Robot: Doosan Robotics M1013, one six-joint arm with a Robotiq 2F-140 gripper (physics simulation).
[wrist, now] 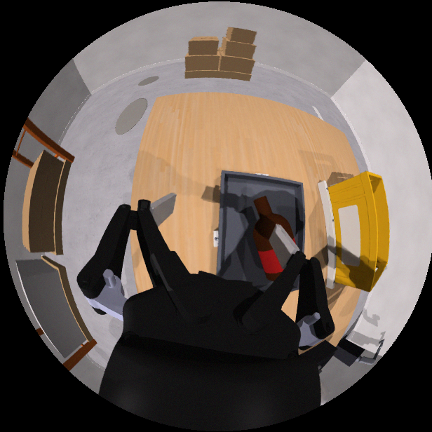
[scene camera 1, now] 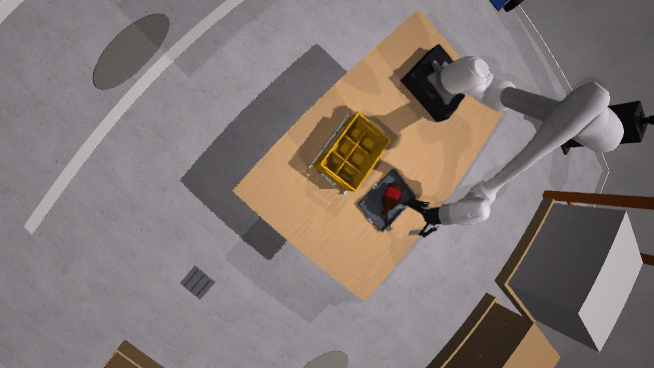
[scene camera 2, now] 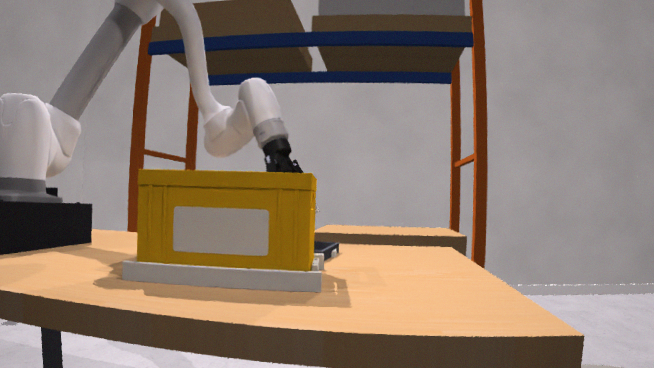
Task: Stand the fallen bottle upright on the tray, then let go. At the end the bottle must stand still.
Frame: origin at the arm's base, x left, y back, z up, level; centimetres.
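Seen in the pictures: gripper, fingertip midpoint: (scene camera 1: 403, 220); arm's base, origin of the base link: (scene camera 1: 445, 82) (scene camera 2: 13, 201).
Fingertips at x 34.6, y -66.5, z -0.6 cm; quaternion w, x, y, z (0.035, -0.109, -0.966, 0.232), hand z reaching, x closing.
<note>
Offsets run from my fingertips to a thing's top centre. Level surfaces: height alone.
The brown bottle with a red label @(dx -10.0, dy +2.5, dz -1.8 cm) (scene camera 1: 392, 195) (wrist: 270, 260) is over the tray @(dx -9.6, dy +2.4, dz -7.2 cm) (scene camera 1: 371, 204) (scene camera 2: 327, 249) (wrist: 240, 184). It looks tipped over, its neck pointing away from the arm's base in scene camera 1 and up the picture in the wrist view. Whether it lies fully flat is unclear. It is hidden behind the crate in scene camera 2. My gripper (scene camera 1: 413, 217) (wrist: 224, 217) is wide open with nothing between its fingers. In the wrist view the right finger overlaps the bottle's side, and the left finger is left of the tray. Contact cannot be told.
A yellow crate @(dx -40.5, dy +0.8, dz +7.8 cm) (scene camera 1: 344, 182) (scene camera 2: 295, 225) (wrist: 377, 225) with compartments stands beside the tray on the wooden table @(dz -9.7 cm) (scene camera 1: 320, 225) (scene camera 2: 425, 290) (wrist: 200, 135). The arm's black base (scene camera 1: 420, 82) is at one end. An orange and blue rack (scene camera 2: 479, 150) stands behind.
</note>
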